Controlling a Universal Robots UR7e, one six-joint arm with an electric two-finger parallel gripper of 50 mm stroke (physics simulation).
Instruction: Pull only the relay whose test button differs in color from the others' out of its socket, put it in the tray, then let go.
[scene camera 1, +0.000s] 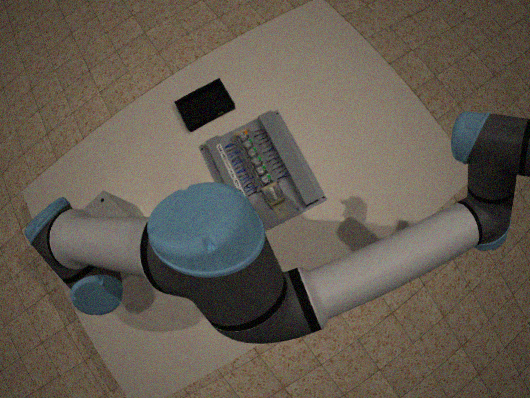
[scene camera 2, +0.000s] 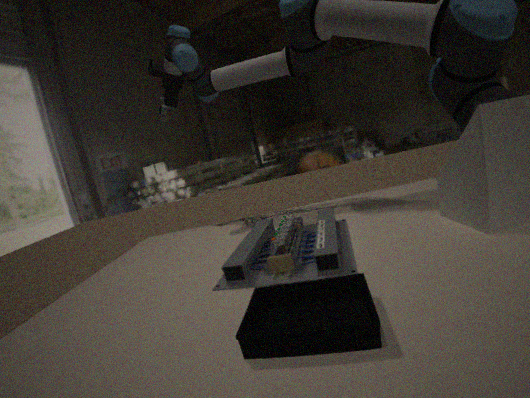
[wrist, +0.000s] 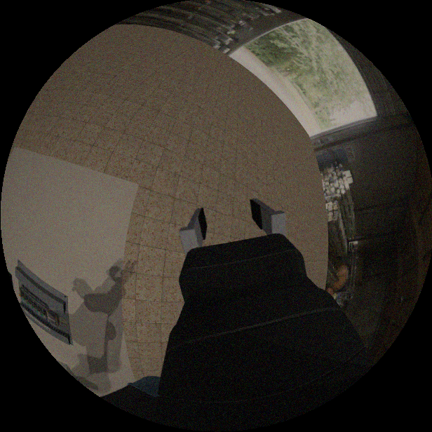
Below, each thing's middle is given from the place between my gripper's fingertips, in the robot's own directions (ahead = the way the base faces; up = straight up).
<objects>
Now: hand 38 cm past the grey panel (scene camera 1: 267, 215), 51 cm to the right of it and 46 cm above it.
</objects>
